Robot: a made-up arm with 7 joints.
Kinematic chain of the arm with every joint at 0, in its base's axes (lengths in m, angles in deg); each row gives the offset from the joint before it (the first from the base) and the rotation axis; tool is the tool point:
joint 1: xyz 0 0 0 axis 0 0.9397 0.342
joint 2: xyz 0 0 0 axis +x
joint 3: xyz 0 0 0 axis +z
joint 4: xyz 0.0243 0 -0.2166 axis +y
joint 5: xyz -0.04 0 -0.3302 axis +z
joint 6: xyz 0 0 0 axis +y
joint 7: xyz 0 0 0 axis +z
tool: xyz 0 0 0
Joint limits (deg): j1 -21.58..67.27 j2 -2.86..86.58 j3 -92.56..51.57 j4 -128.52..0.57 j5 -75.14..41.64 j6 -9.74..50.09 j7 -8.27..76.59
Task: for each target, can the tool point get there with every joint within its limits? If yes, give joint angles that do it. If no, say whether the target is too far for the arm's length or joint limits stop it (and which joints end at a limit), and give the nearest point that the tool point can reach.
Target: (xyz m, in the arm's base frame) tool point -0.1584 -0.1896 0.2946
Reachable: no: joint limits stop it (at a limit: joint 1, joint 2, joint 3, joint 4) | nearest point 0.1026 0.0374 0.2906 | short by 0.346 m
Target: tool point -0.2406 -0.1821 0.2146
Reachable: no: joint limits stop it (at a limit: joint 1, joint 2, joint 3, joint 4) | nearest point -0.0424 -0.3053 -0.0369 | short by 0.343 m
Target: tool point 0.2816 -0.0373 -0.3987
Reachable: yes | joints 3.12 9.38 -19.19 -69.12 8.14 17.90 34.17
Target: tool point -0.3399 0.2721 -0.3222
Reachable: yes | joints 56.66 24.60 36.06 -34.42 -36.06 -4.64 24.06
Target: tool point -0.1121 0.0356 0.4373
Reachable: no: joint limits stop it (at a limit: joint 1, joint 2, joint 3) | nearest point 0.1039 0.0410 0.2926 | short by 0.260 m
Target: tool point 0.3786 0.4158 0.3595
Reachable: no: too far | nearest point 0.2584 0.3421 0.2332 | short by 0.189 m
